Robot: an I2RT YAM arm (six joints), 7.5 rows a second.
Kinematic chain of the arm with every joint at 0, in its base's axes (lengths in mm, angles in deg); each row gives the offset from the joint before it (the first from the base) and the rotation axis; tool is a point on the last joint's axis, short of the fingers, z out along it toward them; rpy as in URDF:
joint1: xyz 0 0 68 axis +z
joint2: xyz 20 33.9 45.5 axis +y
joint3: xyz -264 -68.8 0 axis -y
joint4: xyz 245 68.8 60 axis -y
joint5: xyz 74 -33.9 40.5 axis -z
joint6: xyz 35.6 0 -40.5 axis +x
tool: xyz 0 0 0 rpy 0 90 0
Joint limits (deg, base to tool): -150..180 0..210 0..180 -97..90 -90..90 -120..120
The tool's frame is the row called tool.
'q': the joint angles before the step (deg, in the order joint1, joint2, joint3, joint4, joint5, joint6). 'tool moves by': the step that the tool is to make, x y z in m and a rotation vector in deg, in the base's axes. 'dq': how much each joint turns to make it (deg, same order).
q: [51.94, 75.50, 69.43, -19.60, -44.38, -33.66]
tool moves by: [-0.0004, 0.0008, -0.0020, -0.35, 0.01, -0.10]
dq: [0.19, 0.09, -0.26, 0.00, 0.35, -0.09]
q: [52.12, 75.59, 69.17, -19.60, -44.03, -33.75]
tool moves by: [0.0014, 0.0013, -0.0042, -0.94, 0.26, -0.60]
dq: [0.00, 0.45, -0.26, -0.26, 0.70, -0.09]
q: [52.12, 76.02, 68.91, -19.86, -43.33, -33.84]
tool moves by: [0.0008, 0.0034, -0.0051, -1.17, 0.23, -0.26]
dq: [0.35, 0.81, -0.08, -0.36, 0.79, -0.26]
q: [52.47, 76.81, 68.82, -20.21, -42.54, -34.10]
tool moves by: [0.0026, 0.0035, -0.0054, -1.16, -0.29, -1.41]
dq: [0.17, 0.89, -0.18, 0.27, 1.84, -0.08]
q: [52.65, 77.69, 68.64, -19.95, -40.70, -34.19]
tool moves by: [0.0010, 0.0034, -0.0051, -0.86, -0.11, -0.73]
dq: [0.35, 0.71, -0.33, 0.42, 1.24, 0.00]
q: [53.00, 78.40, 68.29, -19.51, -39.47, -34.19]
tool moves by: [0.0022, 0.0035, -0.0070, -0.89, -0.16, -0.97]
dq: [0.18, 0.87, -0.62, 0.88, 1.33, 0.00]
